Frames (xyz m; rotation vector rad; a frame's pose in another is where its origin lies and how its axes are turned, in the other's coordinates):
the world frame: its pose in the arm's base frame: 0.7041 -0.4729 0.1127 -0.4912 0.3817 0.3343
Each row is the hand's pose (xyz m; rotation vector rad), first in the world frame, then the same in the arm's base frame.
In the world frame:
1: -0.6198 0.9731 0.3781 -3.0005 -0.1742 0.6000
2: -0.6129 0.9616 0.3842 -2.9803 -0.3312 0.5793
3: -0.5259 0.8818 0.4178 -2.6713 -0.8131 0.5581
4: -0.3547 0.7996 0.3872 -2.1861 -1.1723 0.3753
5: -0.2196 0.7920 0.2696 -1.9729 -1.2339 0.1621
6: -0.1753 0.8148 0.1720 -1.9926 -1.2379 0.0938
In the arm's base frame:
1: -0.1228 0.3946 0.3072 2.4365 0.4402 -1.0681
2: -0.1105 0.3897 0.3136 2.4324 0.5787 -1.0968
3: 0.0066 0.3595 0.3348 2.4857 1.0351 -1.3501
4: 0.1810 0.3127 0.2684 -2.1592 -1.3194 1.2793
5: 0.2704 0.2755 0.1176 -1.9819 -1.3380 1.0459
6: 0.2737 0.2540 0.0102 -2.0077 -1.3637 0.9785

